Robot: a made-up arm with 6 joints. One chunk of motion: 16 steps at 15 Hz.
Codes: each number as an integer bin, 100 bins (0 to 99) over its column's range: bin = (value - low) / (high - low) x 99, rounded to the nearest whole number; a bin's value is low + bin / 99 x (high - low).
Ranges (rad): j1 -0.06..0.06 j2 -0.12..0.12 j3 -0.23..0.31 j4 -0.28..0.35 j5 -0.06..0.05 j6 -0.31..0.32
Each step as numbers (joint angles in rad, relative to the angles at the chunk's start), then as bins.
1 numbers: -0.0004 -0.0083 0.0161 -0.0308 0.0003 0.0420
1 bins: 49 46 45 39 54 55
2 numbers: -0.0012 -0.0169 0.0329 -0.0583 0.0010 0.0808
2 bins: 49 43 48 35 55 61
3 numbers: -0.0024 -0.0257 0.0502 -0.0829 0.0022 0.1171
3 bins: 48 39 51 31 56 67
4 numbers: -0.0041 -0.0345 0.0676 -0.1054 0.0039 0.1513
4 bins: 46 35 55 27 58 72
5 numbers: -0.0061 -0.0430 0.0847 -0.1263 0.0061 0.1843
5 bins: 44 32 58 24 59 78
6 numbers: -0.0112 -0.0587 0.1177 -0.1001 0.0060 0.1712
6 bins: 40 25 64 28 59 76
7 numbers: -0.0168 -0.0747 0.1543 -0.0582 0.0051 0.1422
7 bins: 36 19 70 35 59 71
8 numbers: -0.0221 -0.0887 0.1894 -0.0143 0.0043 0.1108
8 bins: 31 13 77 42 58 66
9 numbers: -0.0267 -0.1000 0.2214 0.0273 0.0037 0.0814
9 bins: 27 8 83 48 57 62
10 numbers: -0.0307 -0.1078 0.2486 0.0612 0.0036 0.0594
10 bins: 24 5 88 54 57 58
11 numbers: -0.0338 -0.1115 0.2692 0.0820 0.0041 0.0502
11 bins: 22 4 92 57 58 57
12 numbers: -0.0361 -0.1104 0.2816 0.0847 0.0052 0.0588
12 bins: 20 4 94 57 59 58
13 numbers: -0.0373 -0.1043 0.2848 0.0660 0.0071 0.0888
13 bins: 19 6 94 54 60 63
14 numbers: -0.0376 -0.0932 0.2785 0.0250 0.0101 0.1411
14 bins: 18 11 93 48 63 71
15 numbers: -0.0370 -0.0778 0.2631 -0.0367 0.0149 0.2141
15 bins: 19 17 90 38 67 82
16 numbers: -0.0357 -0.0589 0.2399 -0.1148 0.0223 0.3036
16 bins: 20 25 86 26 74 96
